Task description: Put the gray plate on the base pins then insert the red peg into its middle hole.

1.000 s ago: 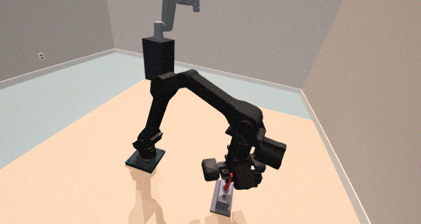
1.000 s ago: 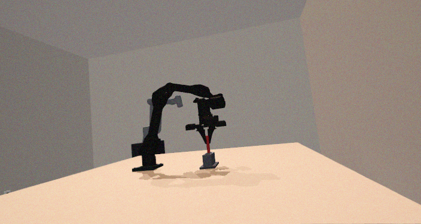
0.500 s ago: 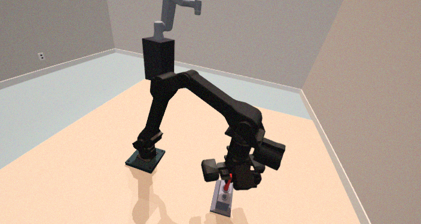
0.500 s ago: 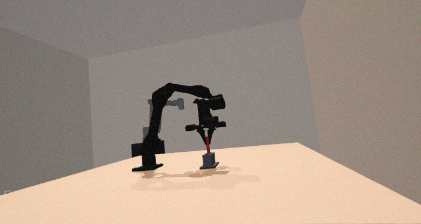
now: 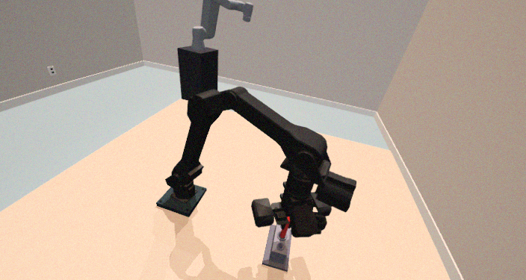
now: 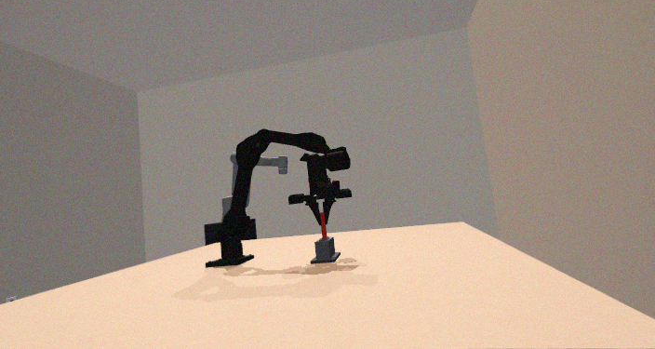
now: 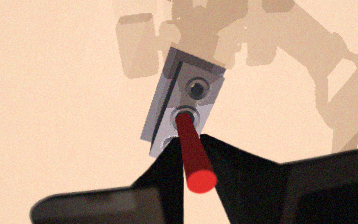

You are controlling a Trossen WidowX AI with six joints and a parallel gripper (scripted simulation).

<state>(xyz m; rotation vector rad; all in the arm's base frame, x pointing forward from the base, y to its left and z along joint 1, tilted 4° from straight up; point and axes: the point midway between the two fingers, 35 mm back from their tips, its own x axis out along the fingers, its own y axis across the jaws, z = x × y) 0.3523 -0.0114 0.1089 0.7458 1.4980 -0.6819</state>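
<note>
My gripper tip is right at the red peg. From my gripper tip the other things lie so: gray plate (50 mm below); flat base (90 mm below).
</note>
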